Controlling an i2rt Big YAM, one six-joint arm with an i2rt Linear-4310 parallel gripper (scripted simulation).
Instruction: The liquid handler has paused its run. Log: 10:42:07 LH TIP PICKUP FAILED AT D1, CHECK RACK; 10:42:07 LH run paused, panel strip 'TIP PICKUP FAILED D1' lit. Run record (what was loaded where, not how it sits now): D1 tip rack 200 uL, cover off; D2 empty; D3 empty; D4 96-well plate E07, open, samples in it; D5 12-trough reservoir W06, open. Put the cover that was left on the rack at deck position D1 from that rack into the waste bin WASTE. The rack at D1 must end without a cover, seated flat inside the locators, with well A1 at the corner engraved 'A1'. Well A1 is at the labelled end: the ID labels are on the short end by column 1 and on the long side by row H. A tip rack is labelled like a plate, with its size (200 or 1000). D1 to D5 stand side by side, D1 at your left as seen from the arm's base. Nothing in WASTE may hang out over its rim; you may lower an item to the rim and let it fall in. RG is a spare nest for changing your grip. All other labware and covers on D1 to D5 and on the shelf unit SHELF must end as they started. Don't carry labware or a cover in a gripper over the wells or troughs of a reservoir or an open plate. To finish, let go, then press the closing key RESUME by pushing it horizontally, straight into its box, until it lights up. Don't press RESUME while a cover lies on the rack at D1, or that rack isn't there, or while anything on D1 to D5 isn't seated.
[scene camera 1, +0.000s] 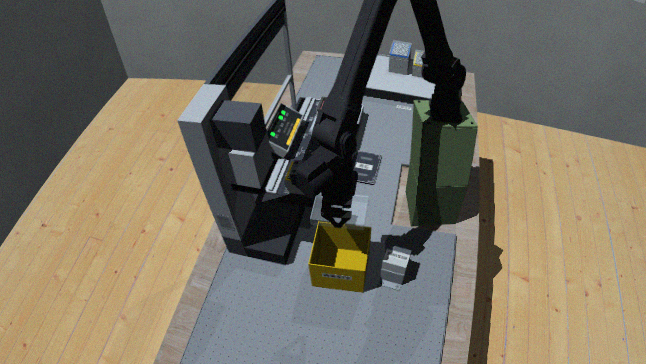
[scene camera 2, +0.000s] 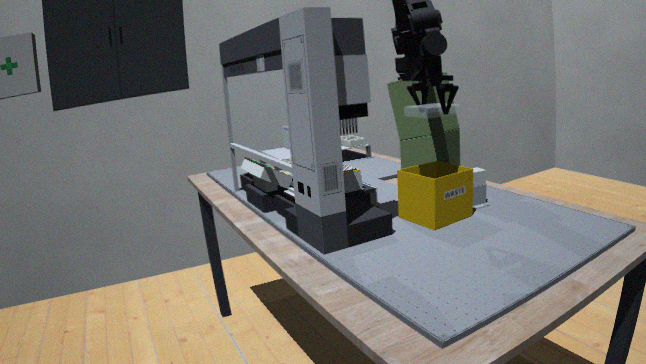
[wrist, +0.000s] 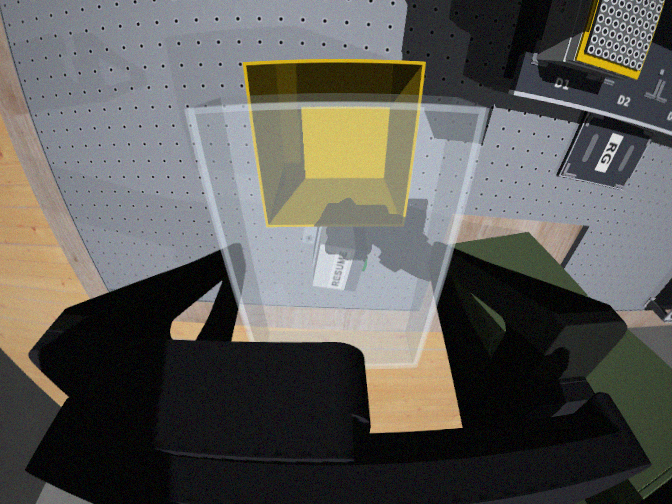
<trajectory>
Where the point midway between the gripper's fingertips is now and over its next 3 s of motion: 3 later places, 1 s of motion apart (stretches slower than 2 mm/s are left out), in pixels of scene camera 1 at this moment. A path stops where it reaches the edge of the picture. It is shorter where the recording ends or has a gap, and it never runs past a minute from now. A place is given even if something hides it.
My gripper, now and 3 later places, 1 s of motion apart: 340, 212; 341, 221; 340, 231; 340, 241
</trajectory>
